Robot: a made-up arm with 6 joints. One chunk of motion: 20 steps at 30 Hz.
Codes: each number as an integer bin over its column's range. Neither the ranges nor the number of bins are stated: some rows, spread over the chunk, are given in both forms.
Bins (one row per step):
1: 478 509 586 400 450 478
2: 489 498 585 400 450 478
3: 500 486 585 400 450 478
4: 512 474 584 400 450 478
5: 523 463 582 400 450 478
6: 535 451 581 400 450 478
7: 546 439 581 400 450 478
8: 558 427 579 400 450 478
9: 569 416 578 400 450 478
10: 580 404 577 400 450 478
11: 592 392 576 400 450 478
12: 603 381 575 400 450 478
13: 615 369 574 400 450 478
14: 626 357 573 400 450 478
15: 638 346 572 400 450 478
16: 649 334 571 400 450 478
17: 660 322 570 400 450 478
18: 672 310 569 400 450 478
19: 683 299 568 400 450 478
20: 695 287 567 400 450 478
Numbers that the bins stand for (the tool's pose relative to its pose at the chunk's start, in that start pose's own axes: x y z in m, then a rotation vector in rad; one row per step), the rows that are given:
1: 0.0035 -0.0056 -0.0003 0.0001 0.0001 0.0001
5: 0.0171 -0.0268 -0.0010 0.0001 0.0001 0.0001
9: 0.0309 -0.0484 -0.0016 0.0001 0.0001 0.0001
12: 0.0411 -0.0646 -0.0022 0.0001 0.0001 0.0001
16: 0.0549 -0.0862 -0.0028 0.0001 0.0001 0.0001
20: 0.0687 -0.1078 -0.0035 0.0001 0.0001 0.0001
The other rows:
2: 0.0068 -0.0107 -0.0005 0.0001 0.0001 0.0001
3: 0.0102 -0.0162 -0.0005 0.0001 0.0001 0.0001
4: 0.0138 -0.0217 -0.0006 0.0001 0.0001 0.0001
6: 0.0207 -0.0323 -0.0011 0.0001 0.0001 0.0001
7: 0.0240 -0.0379 -0.0011 0.0001 0.0001 0.0001
8: 0.0276 -0.0434 -0.0015 0.0001 0.0001 0.0001
10: 0.0342 -0.0540 -0.0018 0.0001 0.0001 0.0001
11: 0.0378 -0.0595 -0.0020 0.0001 0.0001 0.0001
13: 0.0447 -0.0701 -0.0023 0.0001 0.0001 0.0001
14: 0.0480 -0.0756 -0.0025 0.0001 0.0001 0.0001
15: 0.0516 -0.0807 -0.0027 0.0001 0.0001 0.0001
17: 0.0582 -0.0917 -0.0030 0.0001 0.0001 0.0001
18: 0.0618 -0.0973 -0.0032 0.0001 0.0001 0.0001
19: 0.0651 -0.1023 -0.0033 0.0001 0.0001 0.0001

